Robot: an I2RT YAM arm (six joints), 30 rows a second.
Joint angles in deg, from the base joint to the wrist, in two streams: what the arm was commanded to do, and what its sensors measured. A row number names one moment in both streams.
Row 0, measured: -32.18 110.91 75.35 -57.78 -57.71 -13.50
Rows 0 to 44, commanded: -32.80 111.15 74.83 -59.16 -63.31 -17.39; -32.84 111.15 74.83 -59.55 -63.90 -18.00; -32.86 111.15 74.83 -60.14 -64.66 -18.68; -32.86 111.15 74.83 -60.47 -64.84 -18.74; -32.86 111.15 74.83 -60.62 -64.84 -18.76; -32.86 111.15 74.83 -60.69 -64.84 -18.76; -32.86 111.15 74.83 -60.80 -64.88 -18.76; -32.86 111.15 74.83 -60.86 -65.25 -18.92; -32.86 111.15 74.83 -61.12 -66.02 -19.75; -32.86 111.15 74.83 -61.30 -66.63 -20.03; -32.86 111.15 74.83 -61.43 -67.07 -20.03; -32.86 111.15 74.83 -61.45 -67.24 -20.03; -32.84 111.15 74.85 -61.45 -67.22 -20.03; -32.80 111.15 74.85 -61.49 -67.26 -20.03; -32.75 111.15 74.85 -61.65 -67.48 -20.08; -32.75 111.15 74.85 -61.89 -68.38 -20.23; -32.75 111.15 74.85 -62.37 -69.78 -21.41; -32.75 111.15 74.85 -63.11 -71.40 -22.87; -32.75 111.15 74.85 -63.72 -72.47 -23.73; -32.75 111.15 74.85 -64.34 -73.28 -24.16; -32.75 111.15 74.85 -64.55 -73.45 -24.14; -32.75 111.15 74.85 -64.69 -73.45 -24.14; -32.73 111.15 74.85 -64.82 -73.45 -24.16; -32.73 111.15 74.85 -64.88 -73.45 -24.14; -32.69 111.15 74.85 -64.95 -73.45 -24.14; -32.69 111.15 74.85 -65.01 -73.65 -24.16; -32.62 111.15 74.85 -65.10 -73.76 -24.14; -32.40 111.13 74.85 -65.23 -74.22 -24.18; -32.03 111.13 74.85 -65.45 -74.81 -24.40; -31.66 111.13 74.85 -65.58 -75.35 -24.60; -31.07 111.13 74.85 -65.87 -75.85 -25.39; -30.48 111.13 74.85 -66.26 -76.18 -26.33; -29.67 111.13 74.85 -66.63 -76.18 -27.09; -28.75 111.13 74.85 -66.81 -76.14 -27.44; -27.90 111.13 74.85 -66.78 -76.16 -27.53; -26.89 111.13 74.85 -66.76 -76.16 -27.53; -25.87 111.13 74.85 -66.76 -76.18 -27.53; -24.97 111.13 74.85 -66.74 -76.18 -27.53; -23.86 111.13 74.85 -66.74 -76.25 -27.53; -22.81 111.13 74.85 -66.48 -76.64 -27.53; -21.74 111.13 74.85 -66.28 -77.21 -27.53; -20.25 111.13 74.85 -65.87 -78.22 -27.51; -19.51 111.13 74.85 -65.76 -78.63 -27.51; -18.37 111.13 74.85 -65.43 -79.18 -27.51; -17.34 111.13 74.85 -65.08 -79.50 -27.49
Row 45, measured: -19.86 110.98 75.35 -65.69 -75.81 -26.41
